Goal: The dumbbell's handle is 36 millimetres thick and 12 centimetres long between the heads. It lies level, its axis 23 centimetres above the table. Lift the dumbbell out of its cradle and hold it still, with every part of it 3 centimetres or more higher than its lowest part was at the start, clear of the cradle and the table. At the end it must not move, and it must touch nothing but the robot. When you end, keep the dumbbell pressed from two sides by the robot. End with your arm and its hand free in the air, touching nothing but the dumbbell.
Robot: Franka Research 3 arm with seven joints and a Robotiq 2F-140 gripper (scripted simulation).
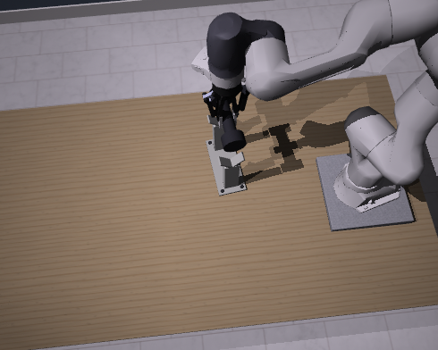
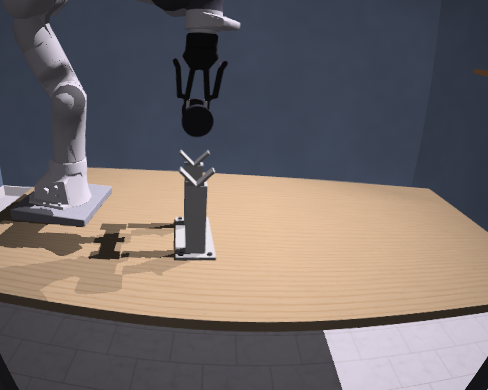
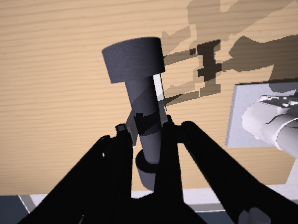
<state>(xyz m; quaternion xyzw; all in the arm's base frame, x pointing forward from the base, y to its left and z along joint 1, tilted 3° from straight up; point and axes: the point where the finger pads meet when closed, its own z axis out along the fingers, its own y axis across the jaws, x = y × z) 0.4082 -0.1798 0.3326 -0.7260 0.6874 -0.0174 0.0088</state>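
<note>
My gripper is now right at the dumbbell. From my hand the other things lie so: grey cradle: 230 mm below.
</note>
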